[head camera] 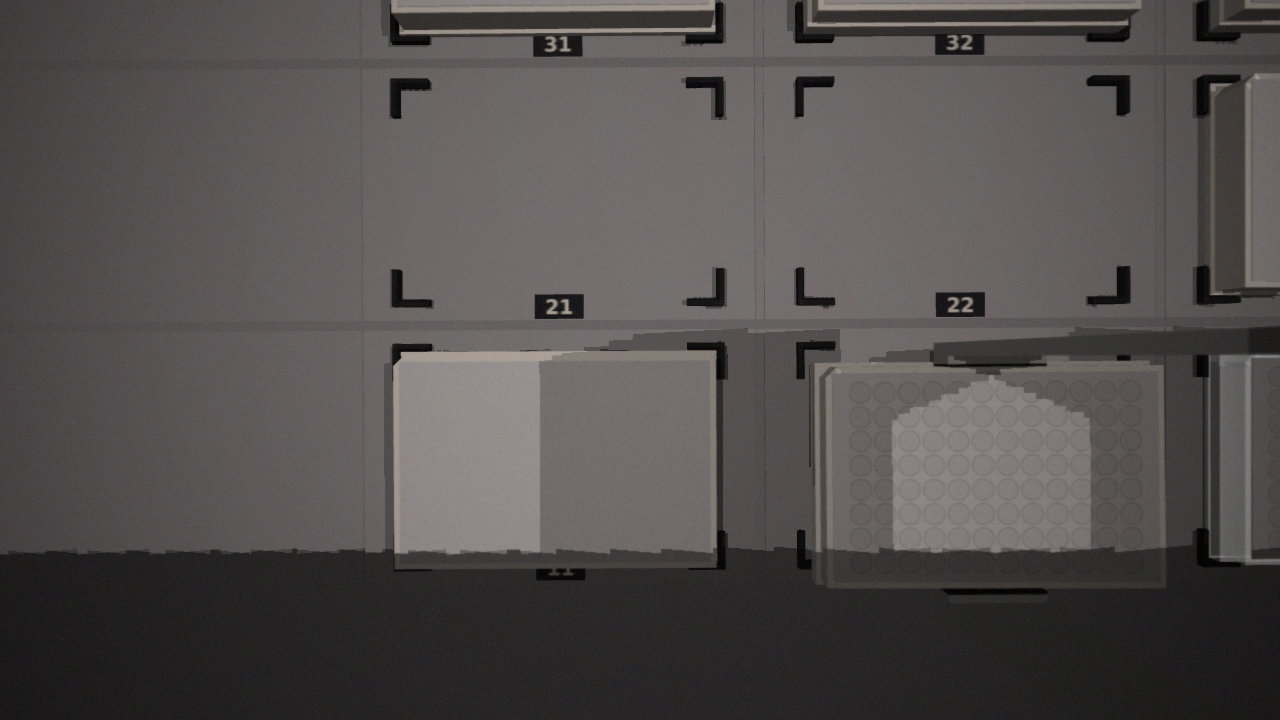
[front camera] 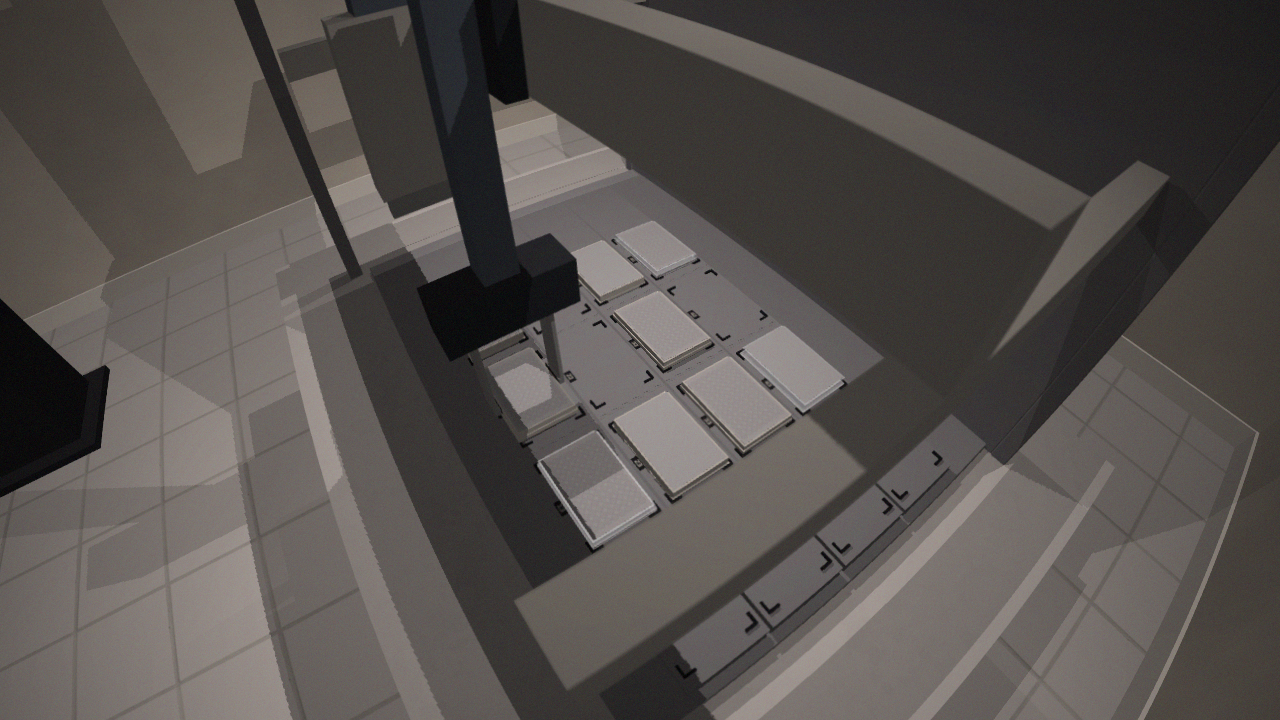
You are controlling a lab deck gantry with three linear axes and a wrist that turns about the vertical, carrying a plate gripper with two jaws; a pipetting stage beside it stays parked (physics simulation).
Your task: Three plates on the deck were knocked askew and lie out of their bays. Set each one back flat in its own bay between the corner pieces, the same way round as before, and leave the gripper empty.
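Frame: origin at the robot's base, x right, y ahead, z up, level; millimetres.
Where they show: gripper, fingertip midpoint: (head camera: 981,473) (front camera: 525,390); robot's base, link origin: (head camera: 404,561).
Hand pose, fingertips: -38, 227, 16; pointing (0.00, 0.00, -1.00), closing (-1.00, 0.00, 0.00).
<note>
Things, the pixels of their top centre, and the offset from my fingertips, as dx, dy, dz. "*": a spot on its surface instead.
- plain lidded plate, top centre: (head camera: 554,462) -5, -163, -2
- Bay 21, surface spot: (head camera: 558,192) * -113, -163, -16
- bay 22, surface spot: (head camera: 962,192) (front camera: 599,362) * -112, +2, -16
- plain plate, top centre: (front camera: 670,438) -112, +165, -2
A well plate (front camera: 521,383) (head camera: 930,501) is over bay 12, square to the corner pieces and the same way round as its neighbours. It looks slightly raised and set a little to the right and down in the head view. My gripper (front camera: 537,401) (head camera: 993,476) is shut on it, with one jaw against each long side. The plate's underside is hidden. A plain lidded plate (head camera: 474,456) lies square in bay 11. Another well plate (front camera: 617,501) lies square in bay 13. No other plate looks plainly askew.
Bay 21 (head camera: 558,192) and bay 22 (head camera: 962,192) (front camera: 597,358) hold no plate. Several plates sit in the rows behind, among them one plain plate (front camera: 671,443) beside bay 13's plate. A broad frame beam (front camera: 707,546) crosses above the front of the deck.
</note>
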